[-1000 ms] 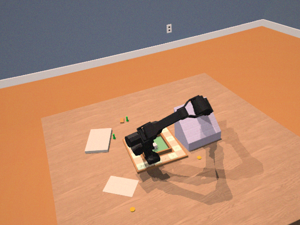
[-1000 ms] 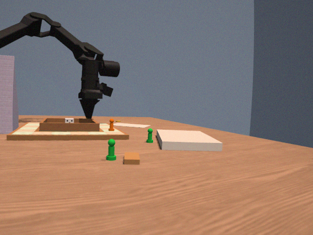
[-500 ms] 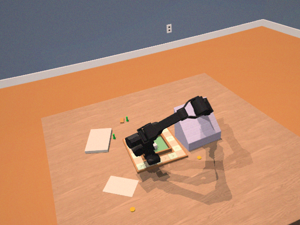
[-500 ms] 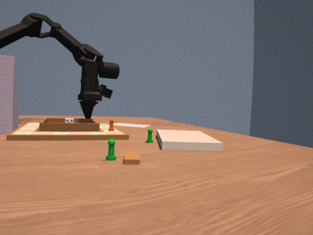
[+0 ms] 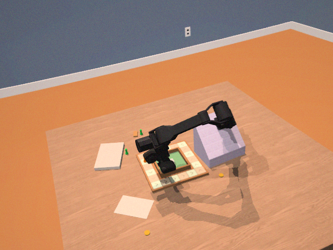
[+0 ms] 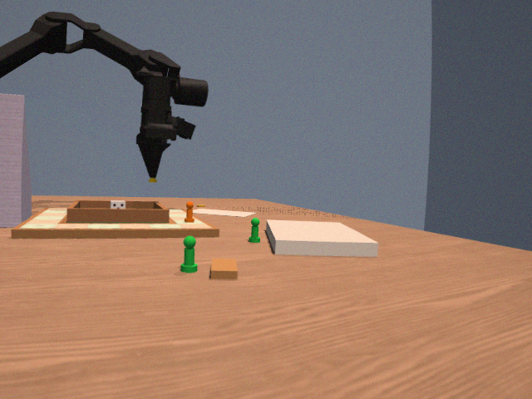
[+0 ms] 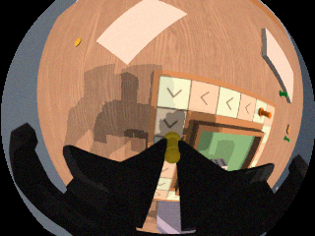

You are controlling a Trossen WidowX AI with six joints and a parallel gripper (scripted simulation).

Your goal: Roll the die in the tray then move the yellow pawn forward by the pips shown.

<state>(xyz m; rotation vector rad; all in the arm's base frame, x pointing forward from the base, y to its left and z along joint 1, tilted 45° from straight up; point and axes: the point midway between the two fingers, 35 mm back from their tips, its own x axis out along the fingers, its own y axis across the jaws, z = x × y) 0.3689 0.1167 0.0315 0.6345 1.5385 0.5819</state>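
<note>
My gripper tip is 80 mm past the white die, 90 mm to the left of it and 50 mm above it. From my gripper tip the other things lie so: white sheet 170 mm ahead, 60 mm to the left, 80 mm below; yellow pawn 10 mm above; orange pawn 30 mm ahead, 180 mm to the right, 50 mm below.
</note>
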